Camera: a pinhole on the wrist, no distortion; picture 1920 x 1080 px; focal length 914.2 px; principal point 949.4 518.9 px. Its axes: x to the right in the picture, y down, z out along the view. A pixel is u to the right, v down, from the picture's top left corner.
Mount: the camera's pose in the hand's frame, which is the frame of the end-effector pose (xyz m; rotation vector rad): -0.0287 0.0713 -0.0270 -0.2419 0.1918 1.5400
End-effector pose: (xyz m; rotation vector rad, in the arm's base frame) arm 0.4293 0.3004 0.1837 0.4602 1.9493 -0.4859
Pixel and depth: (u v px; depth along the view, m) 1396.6 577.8 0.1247
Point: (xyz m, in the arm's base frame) 0.5874 0.3953 0.1681
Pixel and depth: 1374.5 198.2 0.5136
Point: 0.9090 0.4717 -0.1621
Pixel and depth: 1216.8 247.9 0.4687
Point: 0.8563 0.3837 -0.1026
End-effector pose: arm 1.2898 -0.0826 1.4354 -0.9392 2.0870 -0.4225
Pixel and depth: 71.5 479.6 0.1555
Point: 1.4433 -0.0772 1.3651
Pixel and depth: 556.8 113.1 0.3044
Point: 1.4754 -0.1289 1.1772
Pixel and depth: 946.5 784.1 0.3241
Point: 1.4859 0.1282 1.2364
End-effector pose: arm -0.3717 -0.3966 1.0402 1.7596 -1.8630 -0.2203
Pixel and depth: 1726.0 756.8 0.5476
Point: -1.1397 -0.2382 1.0100
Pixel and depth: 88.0 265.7 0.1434
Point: -0.4286 -0.4405 0.9080
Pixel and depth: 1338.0 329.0 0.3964
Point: -0.8210 -0.4777 0.9602
